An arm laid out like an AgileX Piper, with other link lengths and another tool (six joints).
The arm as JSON. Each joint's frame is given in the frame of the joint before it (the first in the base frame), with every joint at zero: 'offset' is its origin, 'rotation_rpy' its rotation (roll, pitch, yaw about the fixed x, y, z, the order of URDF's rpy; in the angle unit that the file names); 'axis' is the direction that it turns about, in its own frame. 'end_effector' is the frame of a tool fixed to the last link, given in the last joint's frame.
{
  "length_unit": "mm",
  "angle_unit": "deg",
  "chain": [
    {
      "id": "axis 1",
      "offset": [
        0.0,
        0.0,
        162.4
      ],
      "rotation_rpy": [
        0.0,
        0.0,
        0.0
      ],
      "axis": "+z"
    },
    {
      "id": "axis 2",
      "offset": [
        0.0,
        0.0,
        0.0
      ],
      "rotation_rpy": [
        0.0,
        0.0,
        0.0
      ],
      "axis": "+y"
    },
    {
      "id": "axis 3",
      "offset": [
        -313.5,
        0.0,
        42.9
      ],
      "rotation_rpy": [
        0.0,
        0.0,
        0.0
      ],
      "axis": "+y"
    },
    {
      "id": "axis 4",
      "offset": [
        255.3,
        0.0,
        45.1
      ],
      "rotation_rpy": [
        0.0,
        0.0,
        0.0
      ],
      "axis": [
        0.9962,
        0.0,
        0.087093
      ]
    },
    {
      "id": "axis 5",
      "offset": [
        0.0,
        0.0,
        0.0
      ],
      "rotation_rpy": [
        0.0,
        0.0,
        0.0
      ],
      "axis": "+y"
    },
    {
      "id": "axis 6",
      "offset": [
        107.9,
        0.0,
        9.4
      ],
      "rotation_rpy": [
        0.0,
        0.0,
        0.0
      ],
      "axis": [
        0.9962,
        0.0,
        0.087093
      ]
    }
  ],
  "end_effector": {
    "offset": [
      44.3,
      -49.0,
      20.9
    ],
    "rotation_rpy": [
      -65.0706,
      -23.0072,
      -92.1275
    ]
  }
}
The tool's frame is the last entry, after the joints.
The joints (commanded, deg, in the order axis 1, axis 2, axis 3, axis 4, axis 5, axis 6), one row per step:
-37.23, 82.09, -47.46, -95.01, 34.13, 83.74
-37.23, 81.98, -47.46, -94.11, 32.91, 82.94
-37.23, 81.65, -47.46, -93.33, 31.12, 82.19
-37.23, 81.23, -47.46, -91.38, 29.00, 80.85
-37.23, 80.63, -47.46, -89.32, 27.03, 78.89
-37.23, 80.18, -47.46, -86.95, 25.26, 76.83
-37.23, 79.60, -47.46, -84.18, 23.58, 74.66
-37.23, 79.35, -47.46, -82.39, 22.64, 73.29
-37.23, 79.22, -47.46, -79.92, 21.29, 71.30
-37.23, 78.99, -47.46, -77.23, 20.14, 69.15
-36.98, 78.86, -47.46, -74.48, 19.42, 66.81
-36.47, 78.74, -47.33, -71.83, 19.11, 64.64
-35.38, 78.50, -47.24, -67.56, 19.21, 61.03
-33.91, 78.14, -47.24, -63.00, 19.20, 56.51
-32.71, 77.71, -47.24, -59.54, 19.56, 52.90
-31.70, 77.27, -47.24, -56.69, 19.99, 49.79
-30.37, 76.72, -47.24, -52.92, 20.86, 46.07
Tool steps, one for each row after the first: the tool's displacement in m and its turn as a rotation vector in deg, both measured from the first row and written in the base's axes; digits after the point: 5 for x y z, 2 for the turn. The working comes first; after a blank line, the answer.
Tool pose at each row, in the base's axes (x y z in m, rotation vector in deg; the steps are taken from these numbers as rounded here):
0.19595, -0.30331, 0.34946, 81.15, -100.50, 110.06
0.19824, -0.30256, 0.34746, 82.40, -101.28, 110.11
0.20157, -0.30109, 0.34640, 84.07, -102.00, 110.75
0.20473, -0.29893, 0.34400, 85.72, -103.67, 111.29
0.20755, -0.29631, 0.34336, 87.62, -104.70, 111.79
0.21017, -0.29388, 0.34188, 89.29, -105.94, 112.10
0.21213, -0.29104, 0.34102, -90.50, 107.31, -112.55
0.21341, -0.28948, 0.33999, -90.15, 106.98, -111.42
0.21602, -0.28764, 0.33755, -89.93, 106.47, -109.70
0.21791, -0.28564, 0.33584, -89.53, 106.06, -108.20
0.22034, -0.28314, 0.33388, -89.53, 105.73, -106.74
0.22275, -0.27976, 0.33126, -89.69, 105.58, -105.26
0.22664, -0.27368, 0.32821, -90.21, 105.41, -103.13
0.23301, -0.26560, 0.32663, -91.66, 104.10, -100.90
0.23702, -0.25897, 0.32634, -93.00, 103.11, -99.35
0.23996, -0.25324, 0.32655, -94.26, 102.21, -98.11
0.24286, -0.24576, 0.32606, -95.54, 101.55, -96.33

0.00229, 0.00075, -0.00200, 0.88, -0.13, 0.92
0.00562, 0.00222, -0.00306, 1.78, -0.58, 2.38
0.00878, 0.00438, -0.00546, 3.33, -1.36, 3.83
0.01160, 0.00700, -0.00610, 4.52, -1.83, 5.41
0.01422, 0.00943, -0.00758, 5.80, -2.31, 6.75
0.01618, 0.01227, -0.00844, 7.09, -3.09, 7.94
0.01746, 0.01383, -0.00947, 7.92, -3.53, 8.59
0.02007, 0.01567, -0.01191, 9.12, -3.96, 9.59
0.02196, 0.01767, -0.01362, 10.22, -4.47, 10.43
0.02439, 0.02017, -0.01558, 11.22, -4.66, 11.21
0.02680, 0.02355, -0.01820, 12.23, -4.66, 11.86
0.03069, 0.02963, -0.02125, 13.61, -4.43, 12.77
0.03706, 0.03771, -0.02283, 14.75, -3.81, 14.58
0.04107, 0.04434, -0.02312, 15.44, -3.14, 15.89
0.04401, 0.05007, -0.02291, 15.93, -2.46, 17.01
0.04691, 0.05755, -0.02340, 16.82, -1.69, 18.13

